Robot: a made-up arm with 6 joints. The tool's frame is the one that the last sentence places.
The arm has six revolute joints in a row. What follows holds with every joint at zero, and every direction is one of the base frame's.
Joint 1 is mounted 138.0 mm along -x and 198.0 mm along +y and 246.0 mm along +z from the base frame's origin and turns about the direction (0.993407, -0.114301, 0.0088).
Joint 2 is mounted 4.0 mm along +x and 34.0 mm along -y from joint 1 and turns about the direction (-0.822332, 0.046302, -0.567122).
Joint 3 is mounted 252.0 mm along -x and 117.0 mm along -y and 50.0 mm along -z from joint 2 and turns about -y.
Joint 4 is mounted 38.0 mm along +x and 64.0 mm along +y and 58.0 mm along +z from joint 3 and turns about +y.
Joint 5 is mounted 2.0 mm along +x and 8.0 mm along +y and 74.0 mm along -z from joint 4 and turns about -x.
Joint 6 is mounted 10.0 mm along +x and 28.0 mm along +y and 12.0 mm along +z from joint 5 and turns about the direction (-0.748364, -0.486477, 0.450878).
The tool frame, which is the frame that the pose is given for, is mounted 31.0 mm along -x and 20.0 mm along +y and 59.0 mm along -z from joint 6; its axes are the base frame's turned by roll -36.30, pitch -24.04 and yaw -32.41 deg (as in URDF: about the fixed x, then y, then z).
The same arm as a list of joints. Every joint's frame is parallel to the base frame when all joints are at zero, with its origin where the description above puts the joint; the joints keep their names.
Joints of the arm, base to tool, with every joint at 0 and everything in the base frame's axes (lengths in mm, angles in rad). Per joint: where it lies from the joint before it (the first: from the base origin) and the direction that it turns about. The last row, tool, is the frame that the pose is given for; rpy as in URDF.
joint 1: offset -138 198 246 axis 0.993407 -0.114301 0.0088
joint 2: offset 4 -34 0 axis -0.822332 0.046302 -0.567122
joint 3: offset -252 -117 -50 axis 0 -1 0
joint 4: offset 38 64 58 axis 0 1 0
joint 5: offset 2 8 -74 axis -1 0 0
joint 6: offset 10 28 12 axis -0.748364 -0.486477 0.450878
tool: offset -31 20 -59 rpy -0.6336 -0.4196 -0.5657

